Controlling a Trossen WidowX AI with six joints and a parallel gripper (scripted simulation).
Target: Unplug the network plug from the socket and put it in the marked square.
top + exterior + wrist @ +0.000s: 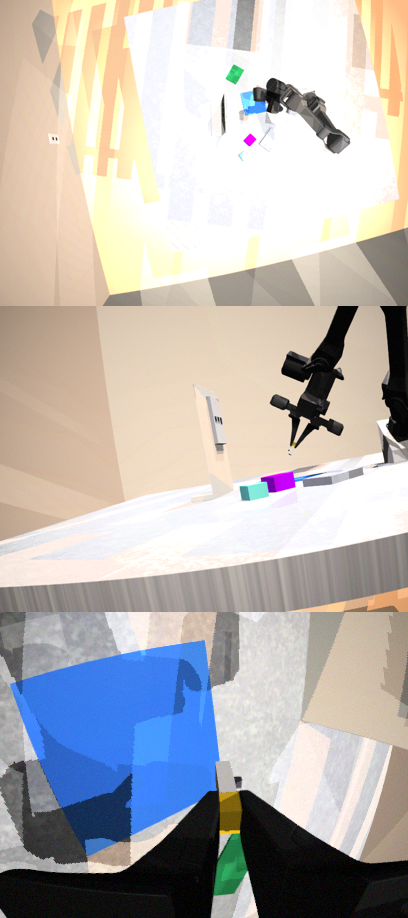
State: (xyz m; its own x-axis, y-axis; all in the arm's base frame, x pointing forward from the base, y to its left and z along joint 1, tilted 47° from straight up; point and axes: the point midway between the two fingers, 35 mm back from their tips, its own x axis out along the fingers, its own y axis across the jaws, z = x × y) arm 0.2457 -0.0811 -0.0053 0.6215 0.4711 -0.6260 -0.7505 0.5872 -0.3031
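Right now my gripper tip is 8 cm above the blue marked square and 1 cm past it. Also, from my gripper tip: green patch (17 cm to the right, 8 cm below, 4 cm ahead); upright panel (19 cm ahead, 3 cm to the left, 3 cm above); network plug (right at my gripper tip).
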